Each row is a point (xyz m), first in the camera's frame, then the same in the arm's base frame.
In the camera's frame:
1: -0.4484 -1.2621 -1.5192
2: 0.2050 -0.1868 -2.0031
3: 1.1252 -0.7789 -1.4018
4: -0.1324 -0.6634 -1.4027
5: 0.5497 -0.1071 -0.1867
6: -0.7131 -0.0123 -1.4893
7: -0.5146 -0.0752 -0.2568
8: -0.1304 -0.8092 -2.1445
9: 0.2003 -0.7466 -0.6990
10: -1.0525 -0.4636 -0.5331
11: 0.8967 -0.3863 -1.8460
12: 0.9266 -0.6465 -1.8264
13: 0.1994 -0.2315 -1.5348
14: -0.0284 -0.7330 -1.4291
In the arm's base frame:
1: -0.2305 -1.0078 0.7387
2: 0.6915 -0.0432 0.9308
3: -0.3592 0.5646 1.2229
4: 0.0512 -0.4141 0.5385
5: -0.4880 0.7335 -0.2650
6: 0.7318 -0.5839 0.0125
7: -0.1448 -0.1455 -0.7632
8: 0.4133 -0.6711 1.1504
9: -0.5406 -0.0069 0.2275
10: -0.1145 -0.8551 -0.6535
11: 0.2675 0.4650 1.2545
12: 0.0573 0.3624 1.3741
13: 0.3643 0.0460 0.6048
14: -0.0098 -0.3703 0.6420

